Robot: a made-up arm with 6 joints.
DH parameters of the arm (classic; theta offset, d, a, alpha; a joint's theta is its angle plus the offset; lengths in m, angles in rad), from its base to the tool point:
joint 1: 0 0.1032 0 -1.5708
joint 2: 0.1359 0 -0.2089 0
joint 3: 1.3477 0 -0.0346 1.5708
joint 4: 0 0.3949 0 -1.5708
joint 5: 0 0 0.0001 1.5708
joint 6: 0 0.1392 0 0
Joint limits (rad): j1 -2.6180..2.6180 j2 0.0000..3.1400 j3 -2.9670..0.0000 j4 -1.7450..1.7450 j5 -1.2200..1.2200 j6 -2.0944..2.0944
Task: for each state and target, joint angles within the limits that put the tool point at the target. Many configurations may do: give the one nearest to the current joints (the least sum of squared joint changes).
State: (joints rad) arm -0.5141 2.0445 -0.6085 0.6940 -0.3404 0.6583
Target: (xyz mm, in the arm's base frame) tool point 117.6 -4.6 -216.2
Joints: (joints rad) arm -0.2710 1.6536 -0.1203 0.7170 0.2996 0.6583
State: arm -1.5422 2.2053 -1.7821 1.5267 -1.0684 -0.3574
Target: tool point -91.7 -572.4 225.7
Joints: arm -1.5053 2.0412 -1.7592 1.5436 -1.1862 -0.3574
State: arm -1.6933 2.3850 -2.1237 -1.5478 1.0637 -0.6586
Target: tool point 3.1 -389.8 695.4
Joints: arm -1.3151 1.8388 -2.5975 -1.6672 0.7608 -0.6586
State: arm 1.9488 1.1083 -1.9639 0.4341 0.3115 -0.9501
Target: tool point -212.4 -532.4 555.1
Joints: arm 1.2203 0.2856 -2.5692 0.4934 0.2551 -0.9501
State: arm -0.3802 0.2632 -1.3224 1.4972 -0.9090 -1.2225
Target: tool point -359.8 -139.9 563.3
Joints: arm 0.0459 0.0000 -1.7217 1.4262 -1.1084 -1.2225
